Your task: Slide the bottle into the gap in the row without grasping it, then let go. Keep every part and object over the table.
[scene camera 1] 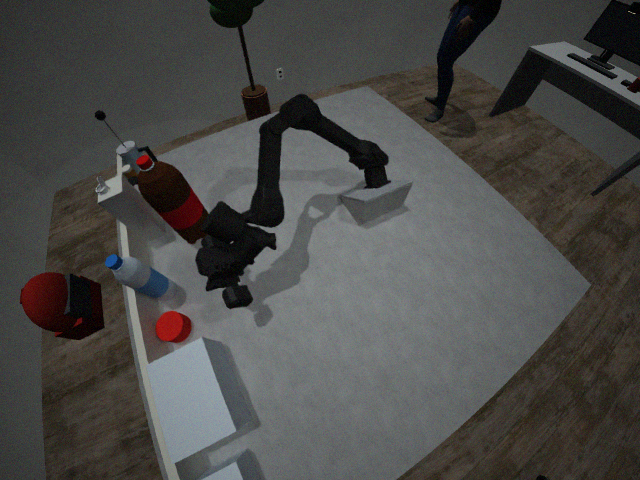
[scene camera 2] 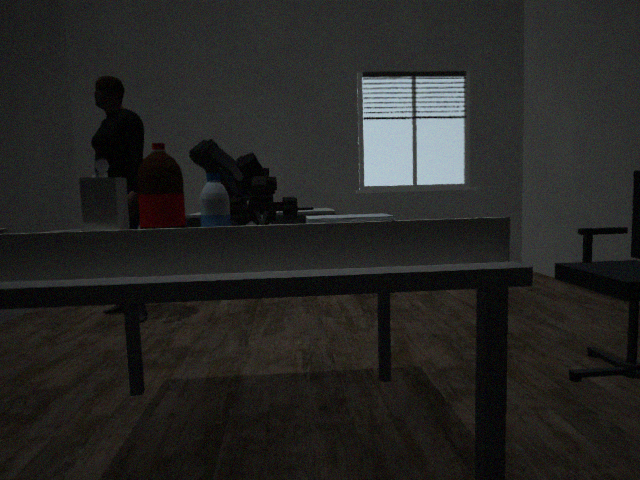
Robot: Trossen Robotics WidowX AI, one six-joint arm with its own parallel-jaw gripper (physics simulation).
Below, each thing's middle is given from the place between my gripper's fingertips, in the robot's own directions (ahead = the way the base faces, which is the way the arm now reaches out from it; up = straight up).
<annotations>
My hand is 140 mm short of the red cylinder (scene camera 1: 172, 326), 60 mm above it and 10 mm to the right of it. From my hand the other things lie so: tall pale carton (scene camera 1: 116, 195) (350 mm to the right, 90 mm ahead, 50 mm above); blue-capped bottle (scene camera 1: 132, 272) (120 mm ahead, 110 mm to the right, 30 mm above); large brown bottle (scene camera 1: 164, 188) (250 mm to the right, 70 mm above, 40 mm behind).
</annotations>
